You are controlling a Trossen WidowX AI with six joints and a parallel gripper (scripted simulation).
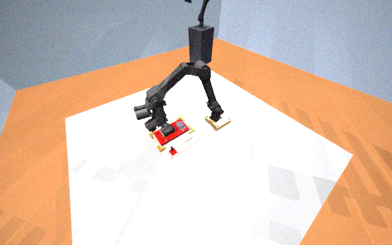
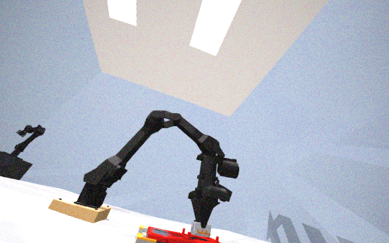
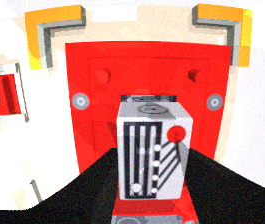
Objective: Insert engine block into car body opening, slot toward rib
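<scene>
My gripper tip is 1 cm above the engine block.
</scene>
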